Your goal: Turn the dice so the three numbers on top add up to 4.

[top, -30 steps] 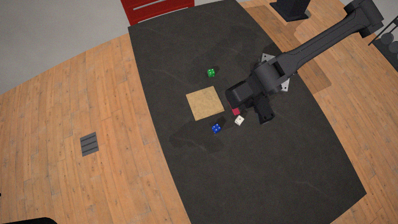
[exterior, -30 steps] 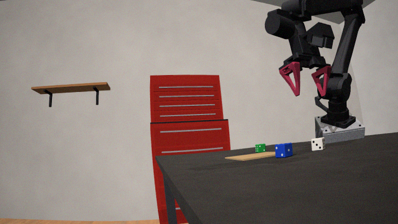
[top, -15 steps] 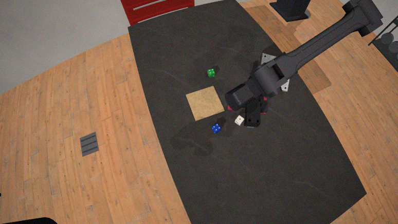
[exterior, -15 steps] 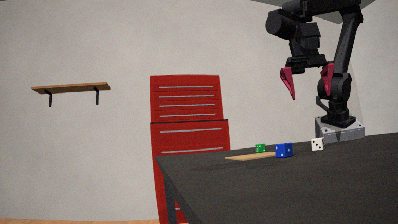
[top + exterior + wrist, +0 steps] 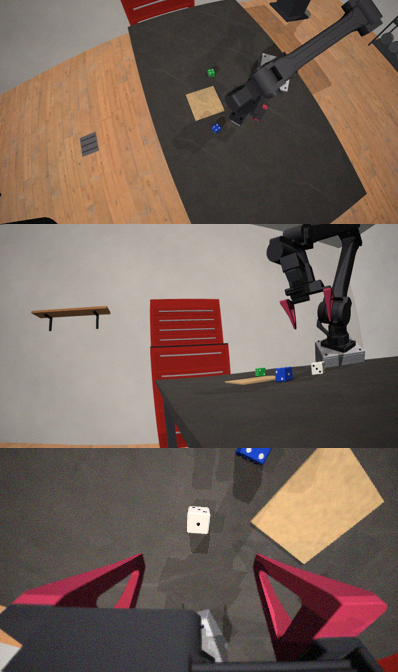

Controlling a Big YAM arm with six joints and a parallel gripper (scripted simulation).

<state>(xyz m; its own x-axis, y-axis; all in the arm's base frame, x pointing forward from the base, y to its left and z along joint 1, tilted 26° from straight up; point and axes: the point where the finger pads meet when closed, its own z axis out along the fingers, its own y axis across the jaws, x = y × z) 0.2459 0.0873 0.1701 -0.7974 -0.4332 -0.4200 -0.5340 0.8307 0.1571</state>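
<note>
My gripper is now 11 cm above the white die. Also, from my hand: blue die: 11 cm below, 10 cm ahead, 1 cm to the right; then green die: 28 cm to the right, 11 cm below, 1 cm ahead; then tan mat: 14 cm to the right, 13 cm below, 10 cm ahead.
</note>
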